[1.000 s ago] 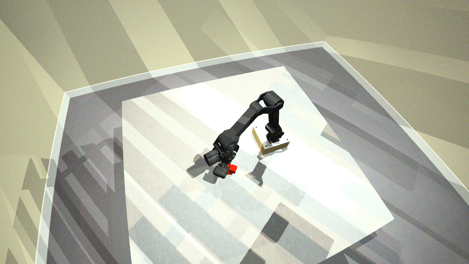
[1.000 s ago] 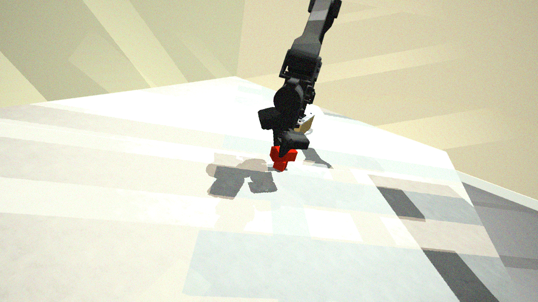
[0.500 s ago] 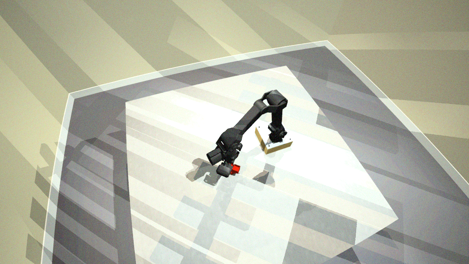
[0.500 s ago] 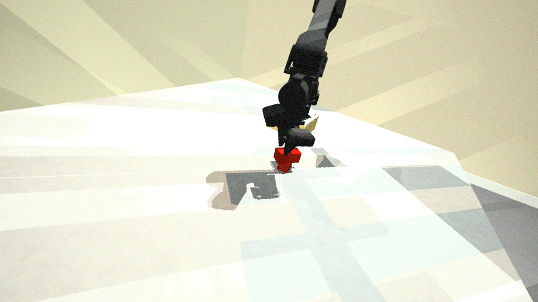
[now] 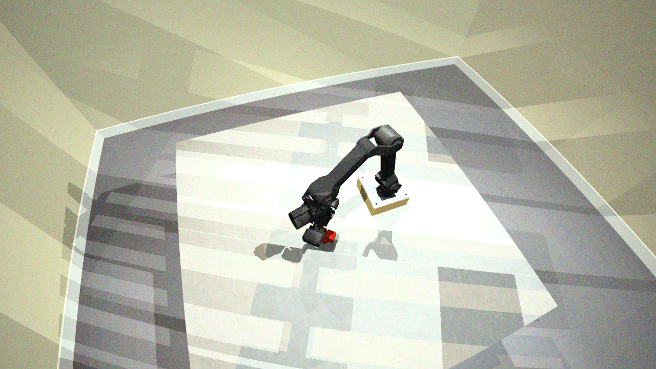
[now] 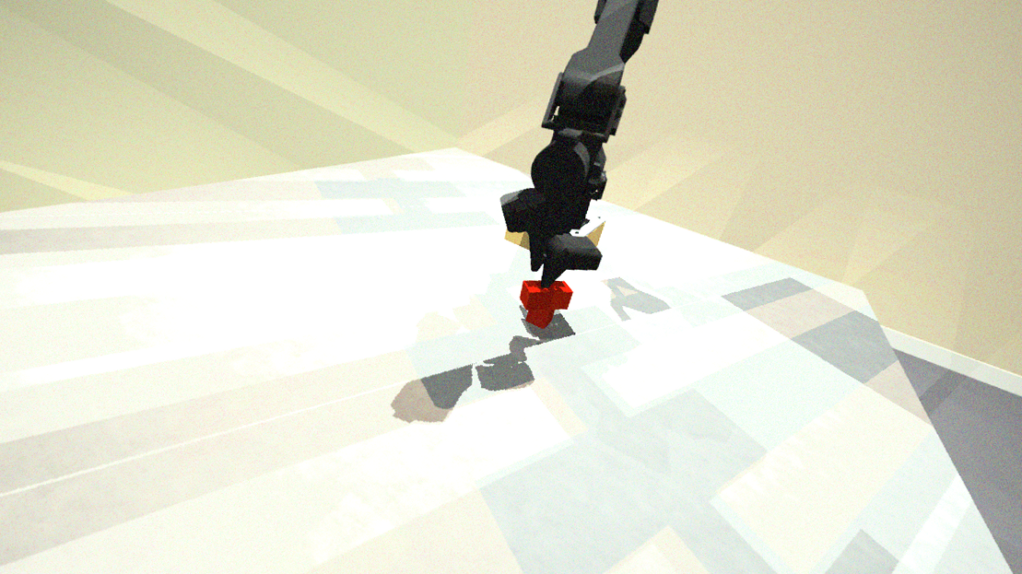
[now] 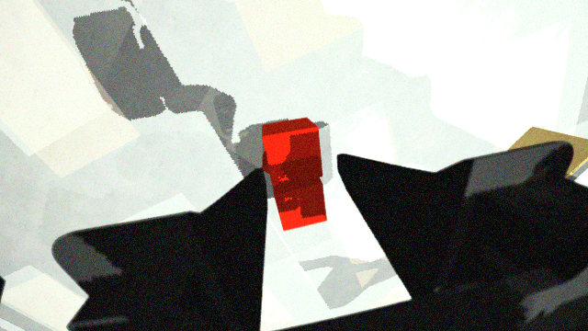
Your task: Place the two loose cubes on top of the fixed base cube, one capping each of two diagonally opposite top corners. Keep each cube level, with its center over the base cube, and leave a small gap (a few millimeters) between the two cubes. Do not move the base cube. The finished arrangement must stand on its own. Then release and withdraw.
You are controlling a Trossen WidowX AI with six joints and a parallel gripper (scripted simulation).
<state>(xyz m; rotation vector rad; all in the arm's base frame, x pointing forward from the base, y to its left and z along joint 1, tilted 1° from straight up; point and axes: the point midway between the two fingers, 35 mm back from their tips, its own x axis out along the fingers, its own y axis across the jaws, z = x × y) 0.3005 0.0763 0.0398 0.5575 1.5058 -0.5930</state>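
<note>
Now: the red cube 30 mm below my gripper tip.
</note>
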